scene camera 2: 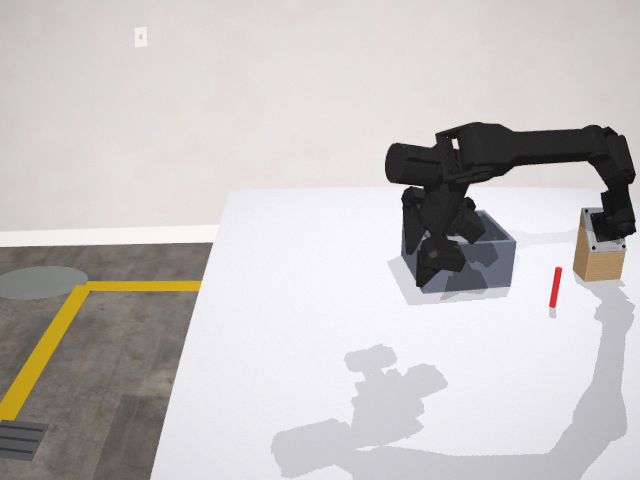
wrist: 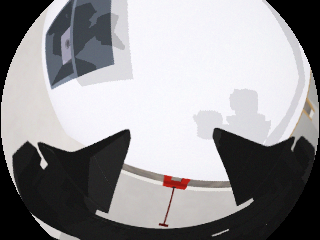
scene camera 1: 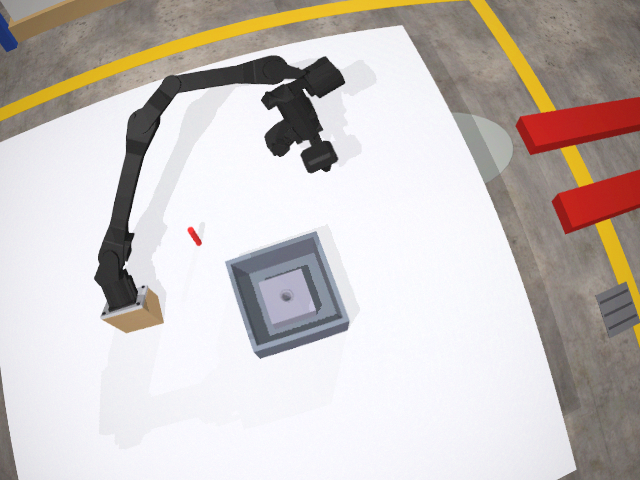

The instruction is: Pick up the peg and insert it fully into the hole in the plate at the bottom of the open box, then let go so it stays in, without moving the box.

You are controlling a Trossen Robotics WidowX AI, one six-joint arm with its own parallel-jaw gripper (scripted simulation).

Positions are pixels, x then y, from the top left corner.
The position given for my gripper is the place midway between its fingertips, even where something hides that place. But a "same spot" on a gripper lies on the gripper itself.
Labels:
My gripper shows in scene camera 2, in the wrist view (173, 133) and in scene camera 1. The same spot on my gripper: (scene camera 1: 321, 155) is (scene camera 2: 420, 188).

